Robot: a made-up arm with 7 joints. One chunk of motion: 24 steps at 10 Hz.
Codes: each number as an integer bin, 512 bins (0 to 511) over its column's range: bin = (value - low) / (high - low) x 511, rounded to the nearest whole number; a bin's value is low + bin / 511 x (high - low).
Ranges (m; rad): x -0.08..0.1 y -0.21..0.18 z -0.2..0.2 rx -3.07..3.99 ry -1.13..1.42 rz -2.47..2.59
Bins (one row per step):
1: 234 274 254 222 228 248
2: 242 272 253 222 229 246
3: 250 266 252 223 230 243
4: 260 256 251 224 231 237
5: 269 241 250 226 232 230
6: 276 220 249 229 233 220
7: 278 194 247 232 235 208
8: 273 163 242 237 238 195
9: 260 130 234 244 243 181
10: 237 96 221 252 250 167
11: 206 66 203 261 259 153
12: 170 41 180 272 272 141
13: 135 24 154 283 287 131
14: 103 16 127 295 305 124
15: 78 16 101 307 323 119
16: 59 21 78 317 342 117
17: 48 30 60 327 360 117
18: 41 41 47 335 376 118
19: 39 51 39 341 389 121
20: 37 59 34 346 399 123
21: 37 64 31 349 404 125
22: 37 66 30 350 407 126
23: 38 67 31 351 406 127
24: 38 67 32 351 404 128
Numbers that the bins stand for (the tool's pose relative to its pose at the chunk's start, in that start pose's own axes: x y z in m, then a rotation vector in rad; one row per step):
1: 0.0024 -0.0009 -0.0012 -0.0028 0.0078 -0.0143
2: 0.0052 -0.0024 -0.0020 -0.0028 0.0128 -0.0341
3: 0.0081 -0.0070 -0.0027 0.0110 0.0177 -0.0638
4: 0.0116 -0.0146 -0.0035 0.0248 0.0227 -0.1232
5: 0.0148 -0.0261 -0.0043 0.0524 0.0277 -0.1925
6: 0.0172 -0.0421 -0.0051 0.0939 0.0327 -0.2915
7: 0.0179 -0.0619 -0.0067 0.1353 0.0427 -0.4104
8: 0.0162 -0.0856 -0.0106 0.2044 0.0577 -0.5391
9: 0.0116 -0.1108 -0.0168 0.3011 0.0826 -0.6777
10: 0.0035 -0.1367 -0.0270 0.4116 0.1176 -0.8163
11: -0.0074 -0.1596 -0.0411 0.5360 0.1625 -0.9550
12: -0.0201 -0.1787 -0.0591 0.6880 0.2273 -1.0738
13: -0.0324 -0.1917 -0.0795 0.8399 0.3022 -1.1728
14: -0.0437 -0.1978 -0.1006 1.0057 0.3920 -1.2421
15: -0.0525 -0.1978 -0.1209 1.1715 0.4818 -1.2916
16: -0.0592 -0.1940 -0.1389 1.3097 0.5767 -1.3114
17: -0.0631 -0.1871 -0.1530 1.4478 0.6665 -1.3114
18: -0.0656 -0.1787 -0.1632 1.5584 0.7463 -1.3015
19: -0.0663 -0.1711 -0.1695 1.6413 0.8112 -1.2718
20: -0.0670 -0.1650 -0.1734 1.7104 0.8611 -1.2520
21: -0.0670 -0.1612 -0.1757 1.7518 0.8860 -1.2322
22: -0.0670 -0.1596 -0.1765 1.7656 0.9010 -1.2223
23: -0.0666 -0.1589 -0.1757 1.7794 0.8960 -1.2124
24: -0.0666 -0.1589 -0.1750 1.7794 0.8860 -1.2025

